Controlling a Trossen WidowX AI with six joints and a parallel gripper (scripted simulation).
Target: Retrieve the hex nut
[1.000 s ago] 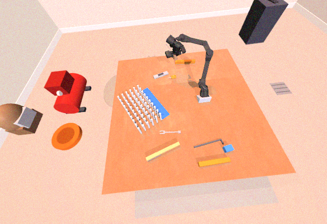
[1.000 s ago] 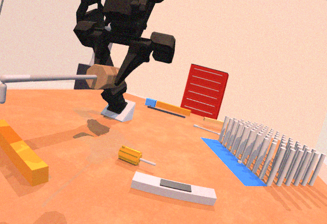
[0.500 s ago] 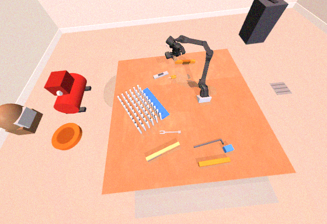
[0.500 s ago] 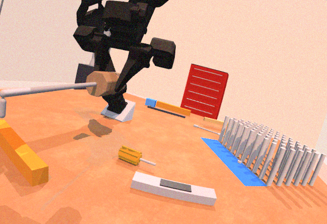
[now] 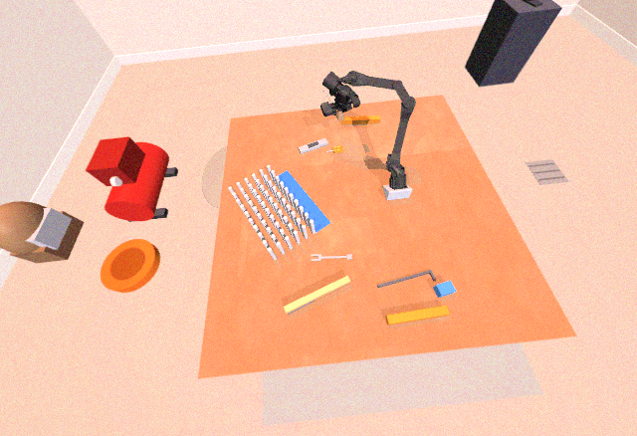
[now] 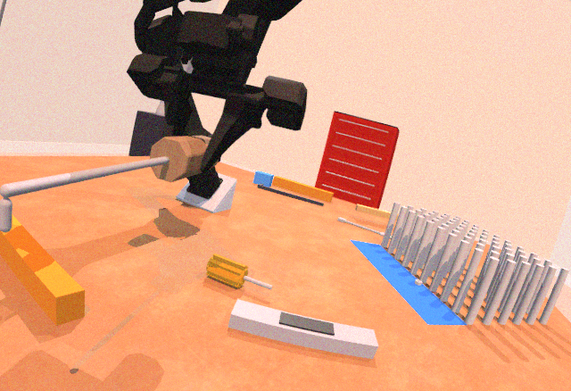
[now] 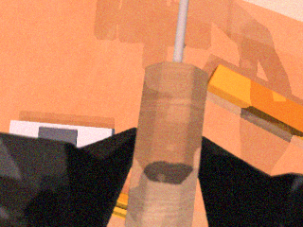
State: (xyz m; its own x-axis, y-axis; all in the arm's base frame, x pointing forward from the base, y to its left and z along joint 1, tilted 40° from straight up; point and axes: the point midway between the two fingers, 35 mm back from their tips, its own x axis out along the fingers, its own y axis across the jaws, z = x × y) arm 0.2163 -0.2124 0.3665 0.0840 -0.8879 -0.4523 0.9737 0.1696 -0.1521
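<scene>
The wooden-handled tool is 10 cm to the right of my gripper tip and 2 cm ahead of it. Also, from my gripper tip: hex nut: 36 cm to the left, 28 cm ahead, 15 cm below; then blue taped strip: 38 cm to the left, 24 cm ahead, 15 cm below; then yellow-handled screwdriver: 14 cm below, 12 cm to the left, 2 cm ahead.
</scene>
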